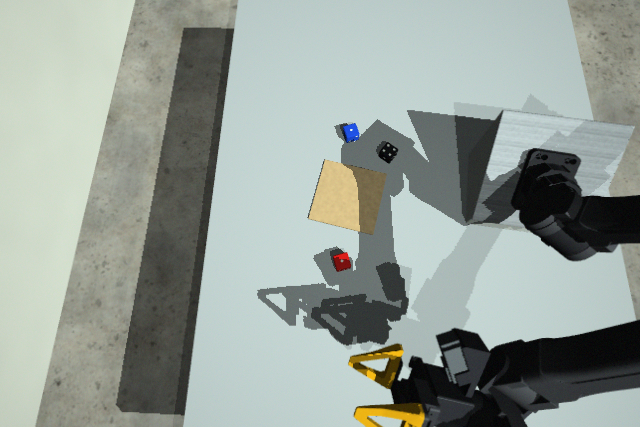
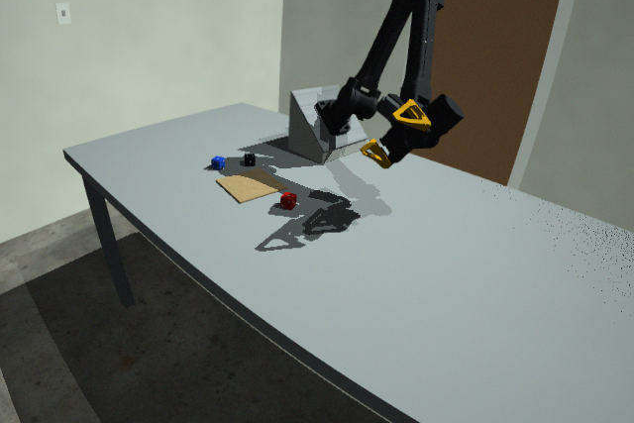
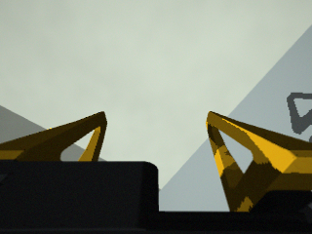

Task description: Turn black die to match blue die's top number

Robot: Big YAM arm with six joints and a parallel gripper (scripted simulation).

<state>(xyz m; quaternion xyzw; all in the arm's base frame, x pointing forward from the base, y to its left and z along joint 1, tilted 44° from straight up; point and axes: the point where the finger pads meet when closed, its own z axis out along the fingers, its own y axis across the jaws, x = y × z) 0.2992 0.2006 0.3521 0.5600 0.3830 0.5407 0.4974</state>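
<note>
Right now the black die is 44 cm to the right of my hand, 22 cm below it and 1 cm behind it. Round my hand: red die: 22 cm below, 19 cm to the right, 5 cm ahead; blue die: 48 cm to the right, 22 cm below, 8 cm ahead; tan mat: 34 cm to the right, 23 cm below, 6 cm ahead.
</note>
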